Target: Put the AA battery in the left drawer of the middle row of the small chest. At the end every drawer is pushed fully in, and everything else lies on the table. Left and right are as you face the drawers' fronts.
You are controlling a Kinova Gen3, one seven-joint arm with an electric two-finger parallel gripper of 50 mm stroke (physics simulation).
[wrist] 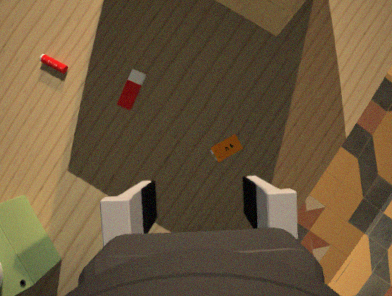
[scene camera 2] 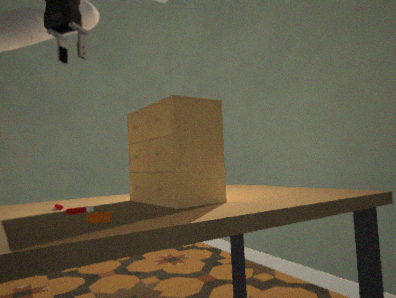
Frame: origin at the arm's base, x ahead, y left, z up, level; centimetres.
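Seen in the pictures: gripper, fingertip midpoint: [wrist: 199, 197] [scene camera 2: 72, 60].
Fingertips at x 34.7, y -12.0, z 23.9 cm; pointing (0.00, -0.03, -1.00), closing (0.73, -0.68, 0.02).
A point is followed by its place in that frame.
The AA battery, a small red cylinder with a pale end [scene camera 2: 58, 206] @(x 29.2, y 14.6, z -11.7 cm) [wrist: 54, 64] @(x 29.2, y 16.5, z -11.3 cm), lies on its side on the table [scene camera 2: 310, 197] @(x 100.9, y -10.9, z -12.8 cm) [wrist: 30, 130] @(x 17.7, y 12.2, z -12.8 cm), at the upper left in the wrist view. The small wooden chest [scene camera 2: 200, 150] [wrist: 270, 12] stands upright on the table, with three rows of drawers. Its drawer fronts look flush in the scene view, though they are dim and seen at a slant. My gripper [scene camera 2: 73, 55] @(x 34.7, y -12.0, z 23.9 cm) [wrist: 199, 197] @(x 34.7, y -12.0, z 23.9 cm) is open and empty, pointing down high above the table, on the drawer-front side of the chest.
A red and white block [scene camera 2: 76, 211] @(x 34.4, y 2.3, z -12.2 cm) [wrist: 131, 90] @(x 35.2, y 3.6, z -11.4 cm) and an orange block [scene camera 2: 99, 217] @(x 39.4, y -15.8, z -11.7 cm) [wrist: 227, 148] @(x 39.5, y -14.5, z -11.0 cm) lie on the table in the shadow before the chest. A light green object [wrist: 27, 240] @(x 6.5, y -1.7, z -6.4 cm) shows at the wrist view's lower left. The table's edge runs along the wrist view's right side.
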